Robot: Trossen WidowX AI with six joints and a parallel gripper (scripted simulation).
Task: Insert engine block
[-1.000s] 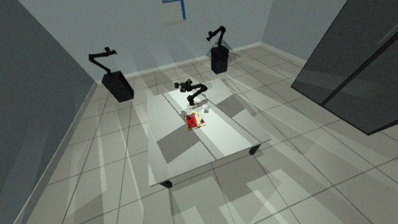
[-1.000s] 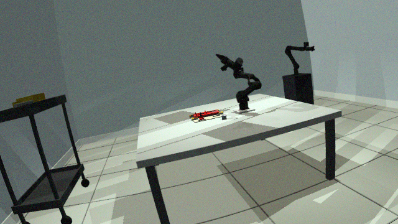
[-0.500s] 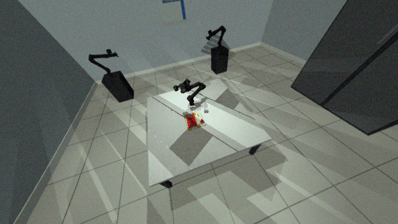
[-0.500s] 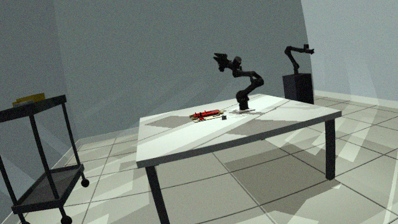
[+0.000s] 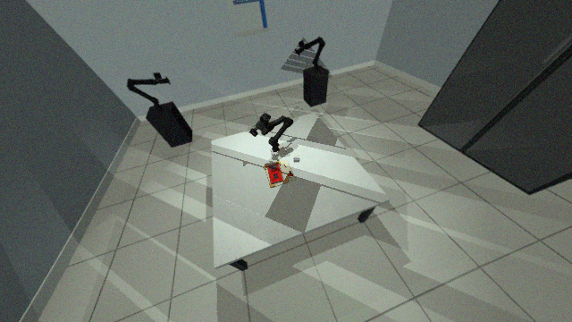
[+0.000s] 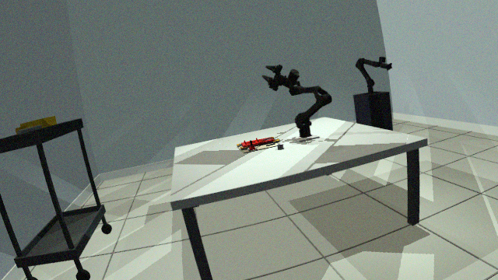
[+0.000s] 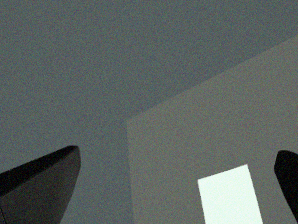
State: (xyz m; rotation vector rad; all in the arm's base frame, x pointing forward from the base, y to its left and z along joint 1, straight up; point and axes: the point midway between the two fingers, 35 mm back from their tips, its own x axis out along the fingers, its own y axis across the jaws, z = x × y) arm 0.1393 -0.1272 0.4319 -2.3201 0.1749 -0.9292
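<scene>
Right now the grey engine block is 70 mm ahead of my gripper tip, 270 mm to the left of it and 450 mm below it.
</scene>
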